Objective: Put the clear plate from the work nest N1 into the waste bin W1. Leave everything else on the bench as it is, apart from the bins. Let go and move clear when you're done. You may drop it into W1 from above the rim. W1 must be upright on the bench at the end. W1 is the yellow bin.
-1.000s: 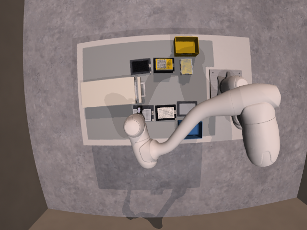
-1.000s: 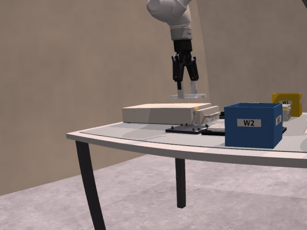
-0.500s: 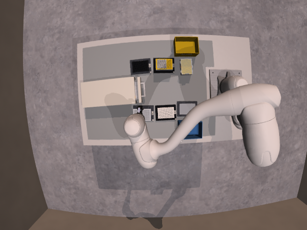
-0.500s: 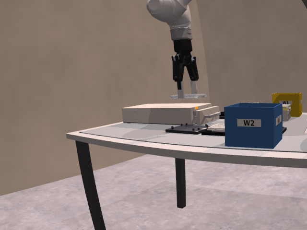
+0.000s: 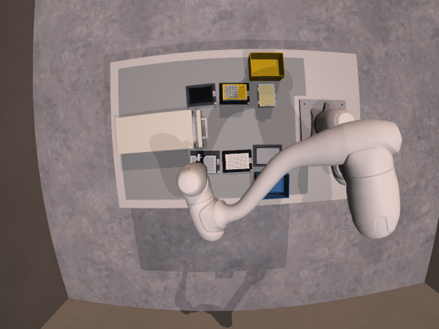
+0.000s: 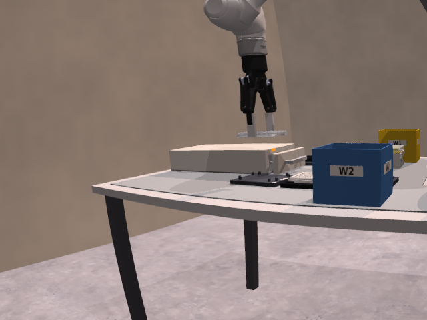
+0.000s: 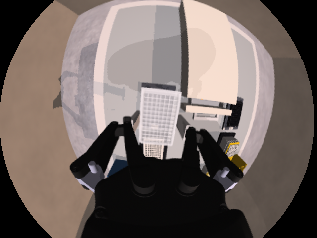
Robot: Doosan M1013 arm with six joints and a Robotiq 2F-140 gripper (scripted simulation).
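Right now my hand is 160 mm past the yellow rack, 390 mm to the left of it and 110 mm above it. Also, from my hand: white plate 180 mm behind, 10 mm to the right, 140 mm below; clear plate 20 mm below; black plate 30 mm ahead, 370 mm to the right, 140 mm below.
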